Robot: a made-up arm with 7 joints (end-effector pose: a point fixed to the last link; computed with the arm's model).
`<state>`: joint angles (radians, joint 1 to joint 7).
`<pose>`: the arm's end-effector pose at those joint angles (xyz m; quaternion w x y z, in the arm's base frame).
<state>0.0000 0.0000 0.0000 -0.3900 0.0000 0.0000 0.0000</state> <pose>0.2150 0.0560 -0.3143 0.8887 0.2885 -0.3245 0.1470</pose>
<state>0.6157 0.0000 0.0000 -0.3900 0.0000 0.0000 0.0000</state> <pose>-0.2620 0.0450 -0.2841 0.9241 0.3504 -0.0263 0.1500</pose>
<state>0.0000 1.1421 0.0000 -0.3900 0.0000 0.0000 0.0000</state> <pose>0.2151 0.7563 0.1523 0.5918 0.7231 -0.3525 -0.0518</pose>
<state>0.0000 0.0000 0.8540 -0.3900 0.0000 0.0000 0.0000</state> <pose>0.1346 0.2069 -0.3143 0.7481 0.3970 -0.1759 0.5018</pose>
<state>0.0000 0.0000 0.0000 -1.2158 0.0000 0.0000 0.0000</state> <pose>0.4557 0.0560 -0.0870 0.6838 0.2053 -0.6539 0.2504</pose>
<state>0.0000 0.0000 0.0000 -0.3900 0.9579 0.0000 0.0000</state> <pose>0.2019 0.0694 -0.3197 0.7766 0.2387 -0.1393 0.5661</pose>
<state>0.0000 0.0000 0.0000 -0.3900 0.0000 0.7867 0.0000</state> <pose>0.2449 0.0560 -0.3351 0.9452 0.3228 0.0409 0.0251</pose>
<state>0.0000 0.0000 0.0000 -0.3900 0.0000 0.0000 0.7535</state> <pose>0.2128 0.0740 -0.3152 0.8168 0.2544 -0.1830 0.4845</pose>
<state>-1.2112 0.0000 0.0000 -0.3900 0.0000 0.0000 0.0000</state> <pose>0.8104 -0.1741 0.3177 0.5857 0.0954 -0.7984 0.1021</pose>
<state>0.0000 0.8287 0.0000 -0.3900 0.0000 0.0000 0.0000</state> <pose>0.2151 0.6254 -0.0524 0.6974 0.6219 -0.3562 0.0039</pose>
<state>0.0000 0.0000 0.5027 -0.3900 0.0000 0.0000 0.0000</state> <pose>0.1833 0.1537 -0.3143 0.8243 0.3602 -0.2426 0.3634</pose>
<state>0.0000 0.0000 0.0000 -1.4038 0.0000 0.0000 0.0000</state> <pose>0.4791 0.0560 -0.0132 0.6194 0.1809 -0.7152 0.2686</pose>
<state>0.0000 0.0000 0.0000 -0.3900 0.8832 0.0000 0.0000</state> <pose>0.2033 0.0689 -0.3191 0.7923 0.2447 -0.1554 0.5369</pose>
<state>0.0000 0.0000 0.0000 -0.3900 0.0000 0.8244 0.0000</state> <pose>0.2458 0.0560 -0.3366 0.9443 0.3232 0.0587 0.0191</pose>
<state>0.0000 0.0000 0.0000 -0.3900 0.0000 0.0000 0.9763</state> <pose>0.2099 0.0785 -0.3164 0.7726 0.2371 -0.1352 0.5732</pose>
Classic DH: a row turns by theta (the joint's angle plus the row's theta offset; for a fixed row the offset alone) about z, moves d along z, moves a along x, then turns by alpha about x. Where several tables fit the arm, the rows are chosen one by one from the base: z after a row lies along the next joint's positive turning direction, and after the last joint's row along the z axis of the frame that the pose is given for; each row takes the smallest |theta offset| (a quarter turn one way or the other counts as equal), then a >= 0, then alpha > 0; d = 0 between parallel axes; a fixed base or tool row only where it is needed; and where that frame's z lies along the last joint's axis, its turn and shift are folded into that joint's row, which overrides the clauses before.
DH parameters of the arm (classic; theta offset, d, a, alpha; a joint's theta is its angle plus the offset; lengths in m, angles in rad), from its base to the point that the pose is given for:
base (fixed): 0 0.4807 0.027 -1.2217
joint 1: 1.5708 0.0347 0.0304 1.5708
joint 2: 1.2217 -0.018 0 -1.5708
joint 3: -1.5708 -0.39 0.067 -1.5708
joint 4: 0 0.006 -0.039 1.5708
joint 5: 0 -0.451 -0.007 -1.5708
joint 6: 0 0.013 0.003 1.5708
joint 7: -0.3445 0.0419 0.0246 0.7026
tool (fixed): 0.5328 -0.0038 0 0

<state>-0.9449 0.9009 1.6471 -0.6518 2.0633 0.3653 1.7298</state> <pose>0.4513 0.7370 0.3750 0.2189 0.9197 -0.3063 -0.1119</pose>
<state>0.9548 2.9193 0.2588 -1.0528 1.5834 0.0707 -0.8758</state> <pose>0.6982 0.2477 0.5870 0.2925 0.5412 -0.4873 -0.6197</pose>
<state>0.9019 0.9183 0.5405 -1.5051 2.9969 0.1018 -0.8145</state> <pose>0.0414 0.6369 0.2060 0.4333 0.1215 -0.4316 0.7818</pose>
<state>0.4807 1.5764 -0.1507 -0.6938 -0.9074 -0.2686 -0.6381</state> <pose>0.1232 0.8060 0.3403 0.2716 0.3021 -0.0268 -0.9134</pose>
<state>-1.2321 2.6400 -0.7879 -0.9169 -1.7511 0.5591 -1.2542</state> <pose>-0.1047 0.5835 1.0076 0.0220 0.2967 0.8663 -0.4012</pose>
